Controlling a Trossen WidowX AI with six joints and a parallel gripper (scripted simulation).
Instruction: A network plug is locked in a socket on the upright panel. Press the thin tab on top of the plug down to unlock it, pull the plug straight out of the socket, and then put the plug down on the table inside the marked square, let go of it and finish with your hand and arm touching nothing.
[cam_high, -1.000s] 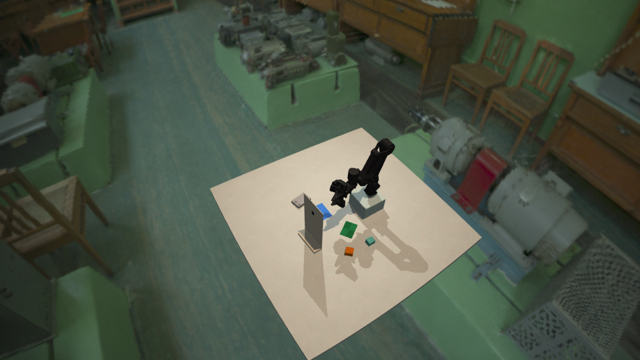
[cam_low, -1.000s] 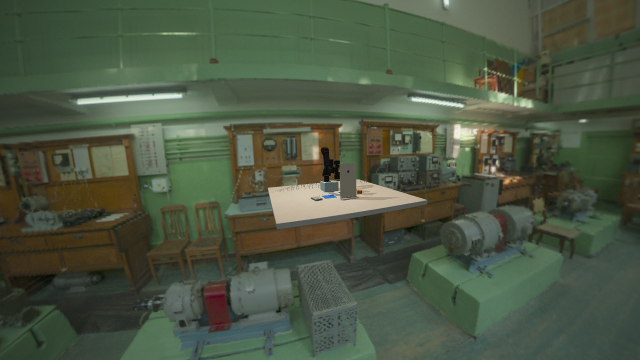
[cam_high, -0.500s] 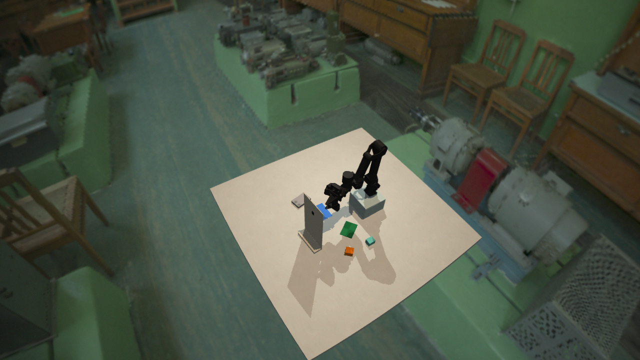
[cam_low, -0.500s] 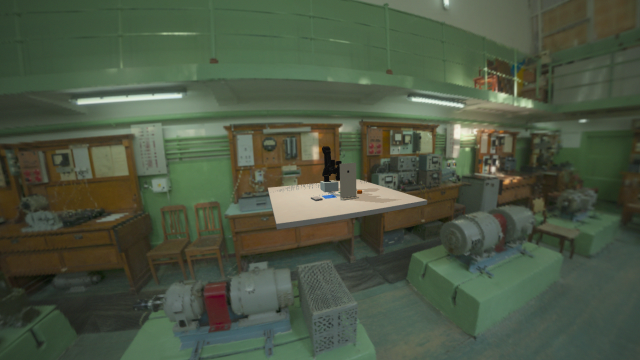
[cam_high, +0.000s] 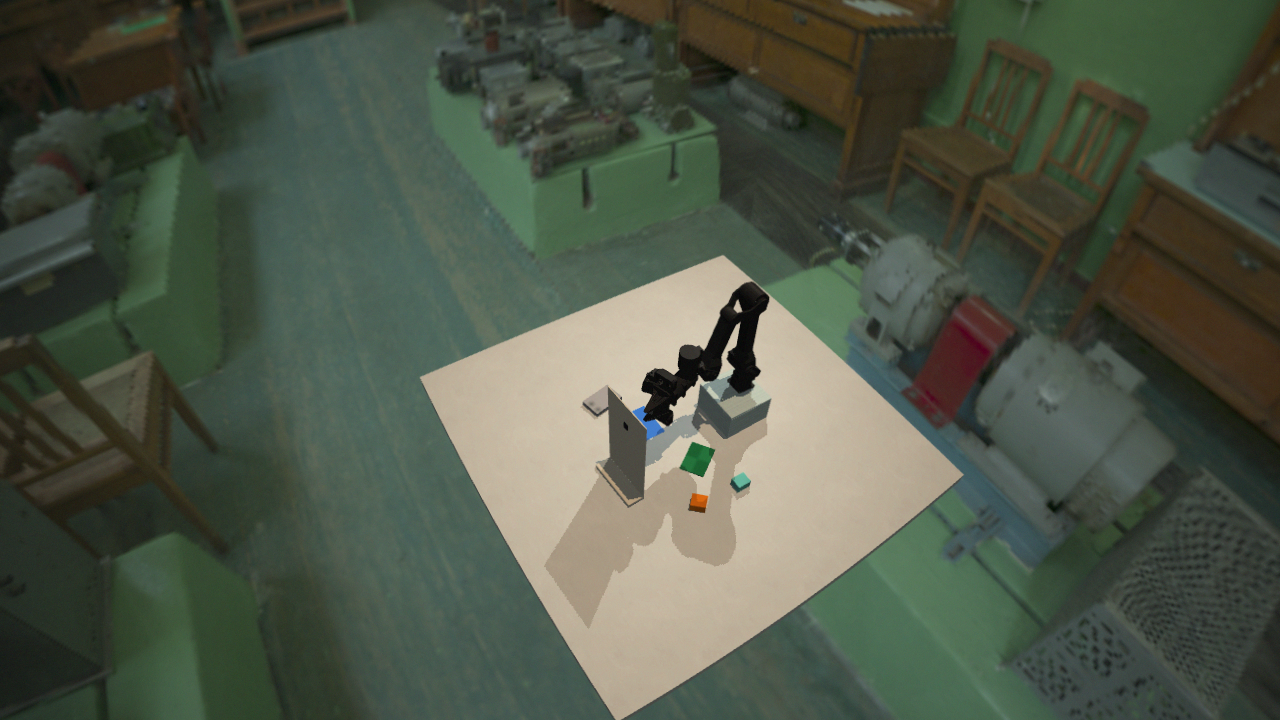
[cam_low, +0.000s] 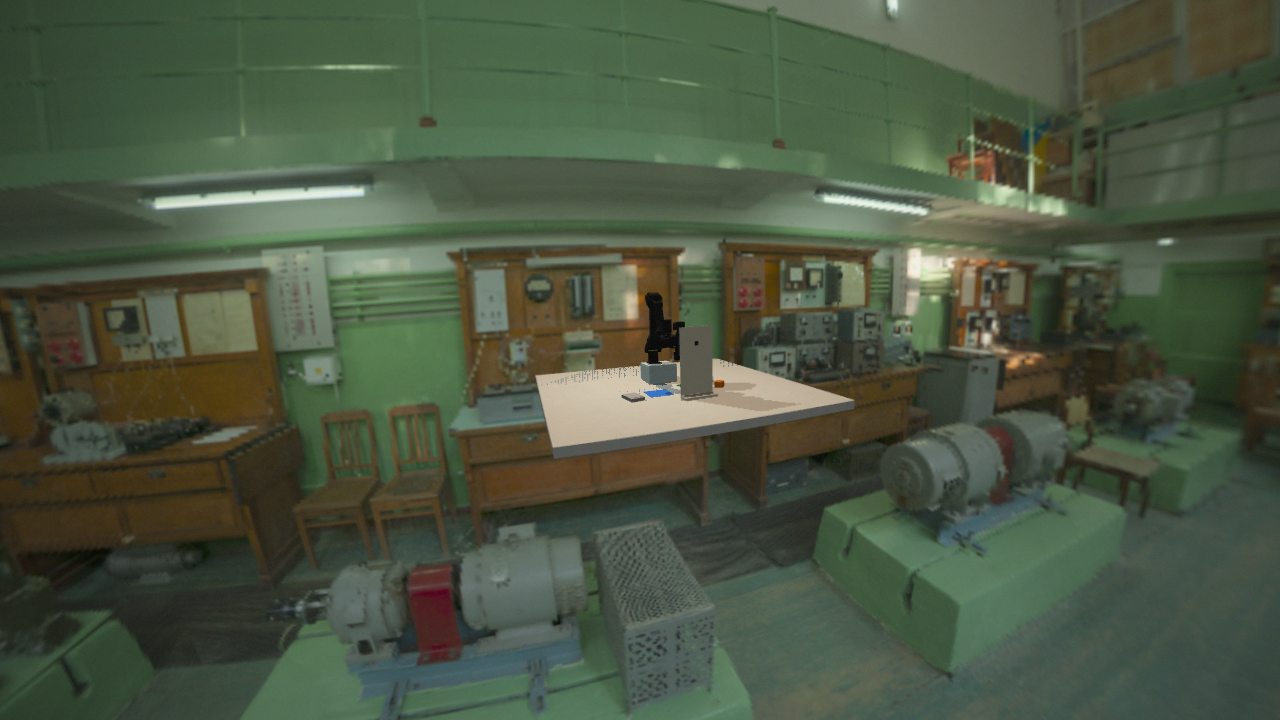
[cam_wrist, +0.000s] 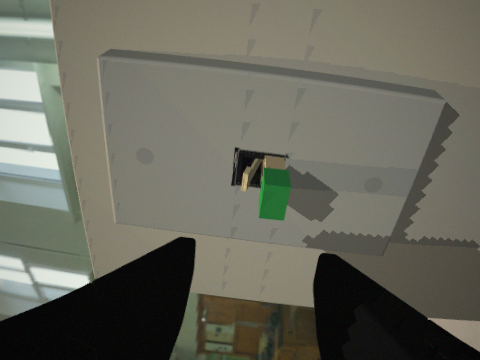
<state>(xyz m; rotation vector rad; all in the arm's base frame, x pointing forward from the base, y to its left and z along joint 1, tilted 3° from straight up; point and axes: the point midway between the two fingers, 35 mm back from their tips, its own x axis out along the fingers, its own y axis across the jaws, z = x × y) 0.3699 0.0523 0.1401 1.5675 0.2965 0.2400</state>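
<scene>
Right now my gripper tip is 4 cm short of the plug. From my gripper tip the other things lie so: blue square (25 cm below, 15 cm to the right, 7 cm behind); green square (25 cm below, 16 cm behind, 5 cm to the left); upright grey panel (10 cm below, 6 cm ahead).
</scene>
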